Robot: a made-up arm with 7 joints.
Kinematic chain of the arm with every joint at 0, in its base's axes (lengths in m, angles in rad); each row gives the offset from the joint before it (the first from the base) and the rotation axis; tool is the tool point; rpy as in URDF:
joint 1: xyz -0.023 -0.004 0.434 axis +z
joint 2: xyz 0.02 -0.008 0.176 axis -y
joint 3: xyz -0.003 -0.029 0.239 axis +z
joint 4: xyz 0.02 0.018 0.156 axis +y
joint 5: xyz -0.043 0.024 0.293 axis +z
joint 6: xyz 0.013 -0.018 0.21 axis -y
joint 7: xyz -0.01 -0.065 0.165 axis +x
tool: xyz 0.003 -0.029 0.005 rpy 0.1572 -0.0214 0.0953
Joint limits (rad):
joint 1: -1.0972..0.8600
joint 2: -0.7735..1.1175
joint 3: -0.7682..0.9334
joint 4: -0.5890..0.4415
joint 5: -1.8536..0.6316
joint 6: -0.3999..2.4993
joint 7: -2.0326..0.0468
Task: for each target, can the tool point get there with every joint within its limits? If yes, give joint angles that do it. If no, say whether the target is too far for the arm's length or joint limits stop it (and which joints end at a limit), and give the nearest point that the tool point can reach.
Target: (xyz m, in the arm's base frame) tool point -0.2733 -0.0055 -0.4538
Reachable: no: joint limits stop it (at a limit: joint 2, joint 4) | nearest point -0.7500 -0.0084 0.5050 | short by 1.071 m
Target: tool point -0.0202 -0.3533 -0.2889
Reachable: no: joint limits stop it (at a limit: joint 1, joint 2, joint 4) | nearest point -0.3980 -0.6246 0.5167 | short by 0.930 m
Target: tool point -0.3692 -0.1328 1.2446
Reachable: yes | joints 0.1949 0.0545 0.3854 -0.4648 -1.1131 2.2128 -0.4235
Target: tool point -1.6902 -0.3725 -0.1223
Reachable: no: too far | nearest point -0.9936 -0.2185 0.5565 | short by 0.985 m
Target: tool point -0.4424 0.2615 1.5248
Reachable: yes | joints -0.5683 0.5453 -0.4347 0.3047 -0.5233 0.8558 -1.7331
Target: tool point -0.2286 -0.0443 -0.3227
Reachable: no: joint limits stop it (at a limit: joint 2, joint 4) | nearest point -0.7214 -0.1409 0.5133 | short by 0.975 m
